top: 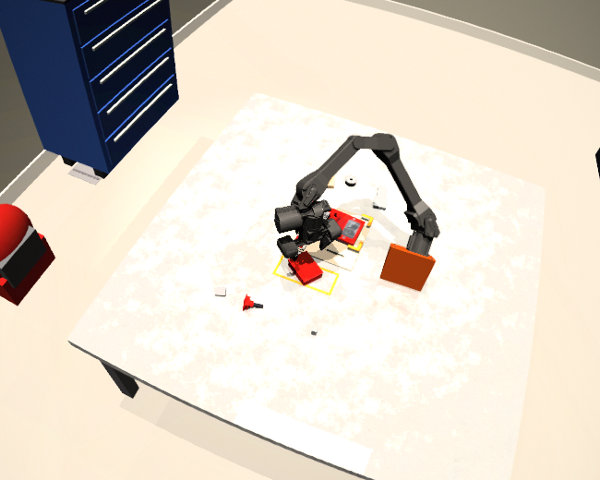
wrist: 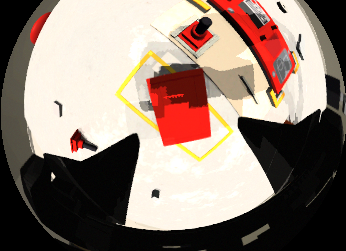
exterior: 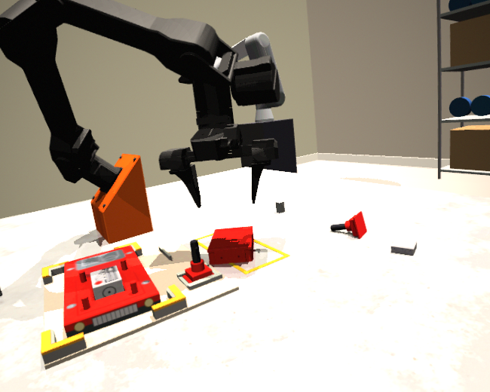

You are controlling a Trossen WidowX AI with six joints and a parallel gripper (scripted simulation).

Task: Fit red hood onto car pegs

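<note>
Right now my gripper tip is 70 mm above the hood. Also, from my gripper tip: grey engine block 10 mm ahead, 200 mm to the right, 60 mm below.
</note>
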